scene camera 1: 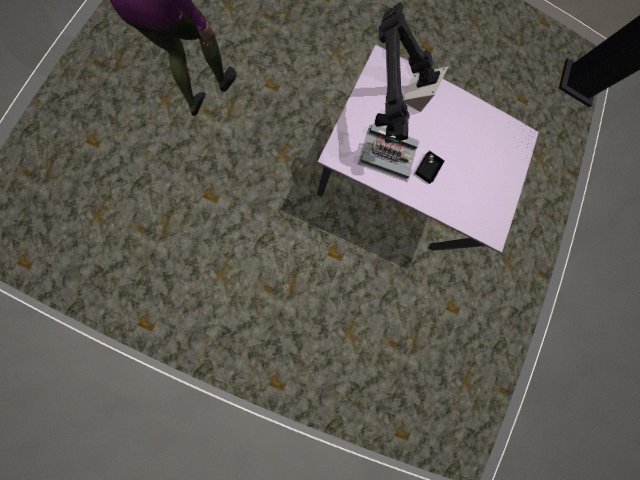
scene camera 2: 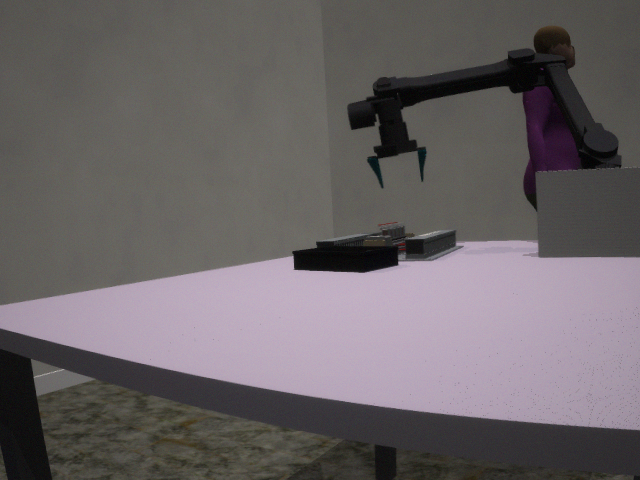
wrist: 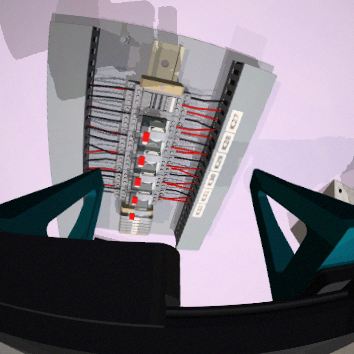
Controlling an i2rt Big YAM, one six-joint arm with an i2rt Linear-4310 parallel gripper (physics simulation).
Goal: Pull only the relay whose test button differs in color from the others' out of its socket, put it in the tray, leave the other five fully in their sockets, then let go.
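Frame: origin at the arm's base, x ahead, y left, z up, level; centimetres.
Seen in the pictures: gripper, between the fingertips: (scene camera 1: 387,133) (scene camera 2: 402,185) (wrist: 176,176); arm's base, origin of its link: (scene camera 1: 428,80) (scene camera 2: 605,202).
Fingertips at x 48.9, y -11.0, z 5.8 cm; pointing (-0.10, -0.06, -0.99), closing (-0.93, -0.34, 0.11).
Pixels of each thing's top centre, then the offset from my fingertips to it. "pt": a spot on its surface instead. Level surfaces: height alone.
- grey slotted section, a spot on its surface: (wrist: 161,102) pt dx +0.6, dy -1.1, dz -12.6 cm
- black tray, centre of its top: (scene camera 2: 345,248) (scene camera 1: 431,166) dx -2.5, dy +33.5, dz -12.2 cm
- small pale relay, centre of its top: (scene camera 1: 432,157) dx -8.0, dy +32.3, dz -12.7 cm
- right duct, centre of its top: (wrist: 216,181) (scene camera 2: 432,233) (scene camera 1: 395,135) dx -9.6, dy +6.3, dz -11.5 cm
- table, height of its surface: dz -15.8 cm
My gripper (scene camera 1: 396,138) (scene camera 2: 402,183) (wrist: 176,176) is open, with teal fingers wide apart and nothing between them. It hangs above the relay panel (scene camera 1: 386,170) (scene camera 2: 431,245) (wrist: 72,135). In the wrist view, several relays with red test buttons stand in a row in their sockets; the top one (wrist: 157,133) is nearest the tan end stop. A grey slotted section (wrist: 161,102) without a red button lies between them. The black tray (scene camera 1: 424,174) (scene camera 2: 330,260) stands beside the panel. A small pale relay (scene camera 1: 431,156) lies inside it; its button colour is too small to tell.
Wire ducts flank the relay row, and the right duct (wrist: 237,150) bears labels K27 to K32. Red and black wires run from both sides. A grey angled stand (scene camera 1: 421,97) (scene camera 2: 586,214) is on the table (scene camera 1: 475,155) (scene camera 2: 310,330) near the arm base. A person (scene camera 1: 178,46) (scene camera 2: 550,124) stands beyond the table.
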